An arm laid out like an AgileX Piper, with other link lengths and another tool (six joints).
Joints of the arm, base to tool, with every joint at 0 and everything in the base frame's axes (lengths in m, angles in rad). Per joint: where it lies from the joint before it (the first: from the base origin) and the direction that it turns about. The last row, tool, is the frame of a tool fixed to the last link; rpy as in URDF.
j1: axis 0 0 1 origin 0 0 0.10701
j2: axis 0 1 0 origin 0 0 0
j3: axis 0 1 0 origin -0.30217 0 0.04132
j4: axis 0.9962 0 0.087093 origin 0.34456 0 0.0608
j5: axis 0 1 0 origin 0 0 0
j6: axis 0.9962 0 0.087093 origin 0.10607 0 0.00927
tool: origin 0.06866 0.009 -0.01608 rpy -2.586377 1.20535 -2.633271
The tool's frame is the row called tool.
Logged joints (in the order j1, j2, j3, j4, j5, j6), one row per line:
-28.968 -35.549 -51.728 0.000 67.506 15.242
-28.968 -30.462 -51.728 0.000 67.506 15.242
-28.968 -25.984 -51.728 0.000 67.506 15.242
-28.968 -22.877 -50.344 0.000 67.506 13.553
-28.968 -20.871 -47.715 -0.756 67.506 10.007
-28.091 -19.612 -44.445 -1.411 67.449 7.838
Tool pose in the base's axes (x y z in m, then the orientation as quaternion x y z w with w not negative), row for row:
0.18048 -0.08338 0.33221 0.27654 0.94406 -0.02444 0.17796
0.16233 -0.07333 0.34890 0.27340 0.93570 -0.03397 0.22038
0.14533 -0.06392 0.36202 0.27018 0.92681 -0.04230 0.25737
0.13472 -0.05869 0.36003 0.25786 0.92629 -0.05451 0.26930
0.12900 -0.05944 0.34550 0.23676 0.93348 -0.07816 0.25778
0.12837 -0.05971 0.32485 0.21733 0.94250 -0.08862 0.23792
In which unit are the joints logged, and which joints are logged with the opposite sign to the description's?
The joints are logged in degrees. Opposite sign: j2.
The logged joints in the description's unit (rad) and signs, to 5 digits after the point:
-0.50559 0.62045 -0.90282 0.00000 1.17820 0.26602
-0.50559 0.53166 -0.90282 0.00000 1.17820 0.26602
-0.50559 0.45351 -0.90282 0.00000 1.17820 0.26602
-0.50559 0.39928 -0.87867 0.00000 1.17820 0.23654
-0.50559 0.36427 -0.83278 -0.01319 1.17820 0.17466
-0.49028 0.34229 -0.77571 -0.02463 1.17721 0.13680

